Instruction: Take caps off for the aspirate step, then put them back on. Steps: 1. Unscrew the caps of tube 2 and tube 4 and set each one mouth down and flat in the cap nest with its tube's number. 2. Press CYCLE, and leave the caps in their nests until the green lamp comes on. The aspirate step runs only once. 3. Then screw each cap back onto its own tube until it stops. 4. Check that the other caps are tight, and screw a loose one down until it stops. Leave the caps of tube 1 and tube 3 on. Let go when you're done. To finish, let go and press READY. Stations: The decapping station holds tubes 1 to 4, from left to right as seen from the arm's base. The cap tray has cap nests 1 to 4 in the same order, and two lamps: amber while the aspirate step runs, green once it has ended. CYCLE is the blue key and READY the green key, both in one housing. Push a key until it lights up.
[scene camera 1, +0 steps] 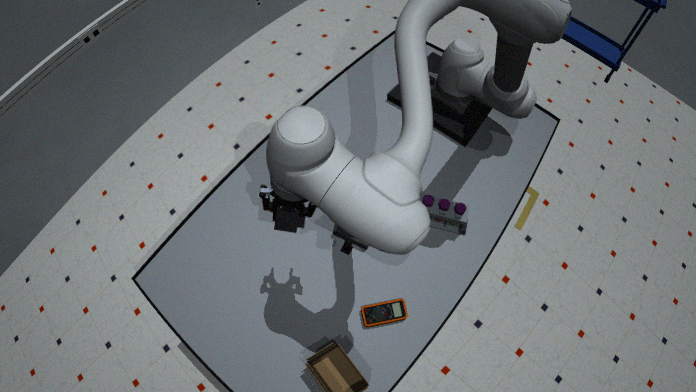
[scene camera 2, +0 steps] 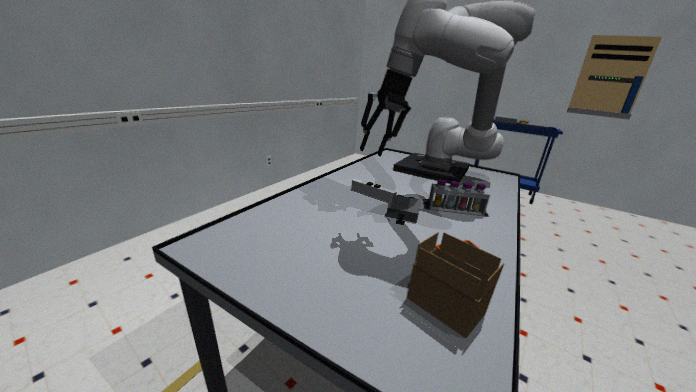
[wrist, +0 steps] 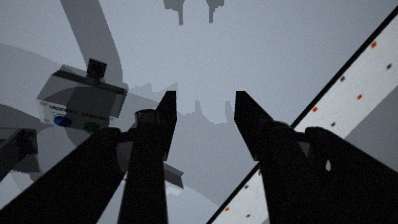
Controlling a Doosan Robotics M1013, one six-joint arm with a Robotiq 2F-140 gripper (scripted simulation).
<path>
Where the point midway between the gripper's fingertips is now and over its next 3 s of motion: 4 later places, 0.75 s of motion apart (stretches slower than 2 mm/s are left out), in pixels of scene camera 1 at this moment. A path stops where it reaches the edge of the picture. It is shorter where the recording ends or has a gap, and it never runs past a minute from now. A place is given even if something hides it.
My gripper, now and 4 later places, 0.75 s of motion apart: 286, 217; 316, 204; 343, 192; 368, 179; 388, 169
</path>
